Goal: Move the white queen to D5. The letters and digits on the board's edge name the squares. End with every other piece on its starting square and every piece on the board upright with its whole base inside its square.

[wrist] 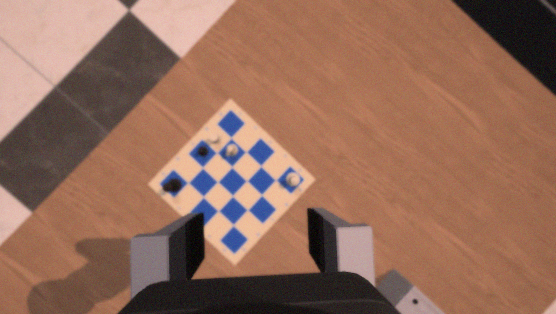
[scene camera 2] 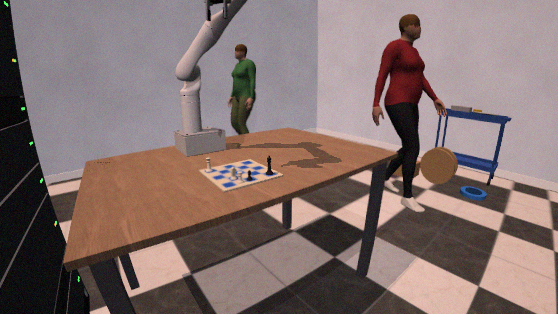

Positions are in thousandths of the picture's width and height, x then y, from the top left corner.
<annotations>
chessboard: wrist 436, 626; scene camera 2 395, 562
</annotations>
